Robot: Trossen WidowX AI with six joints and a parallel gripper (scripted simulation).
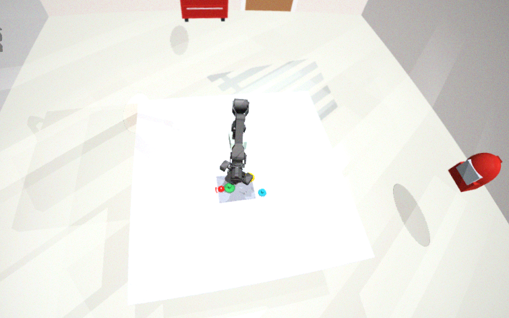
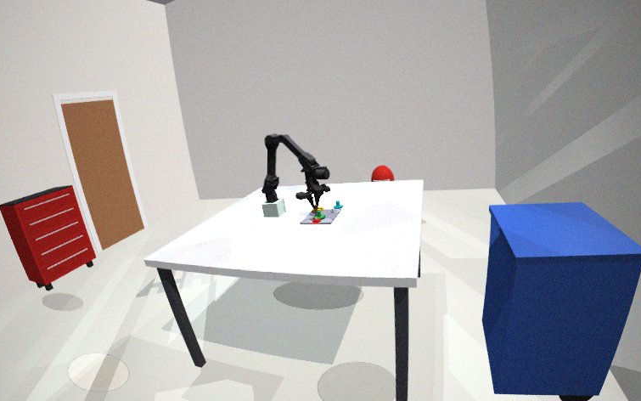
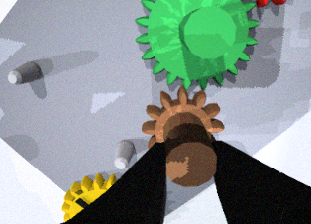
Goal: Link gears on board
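My gripper tip is now 4 cm short of the green gear, 3 cm to the left of it and 3 cm above it. The rest, counted from my gripper tip: brown gear (1 cm below); then red gear (5 cm ahead, 8 cm to the right, 4 cm below); then yellow gear (4 cm behind, 8 cm to the left, 4 cm below).
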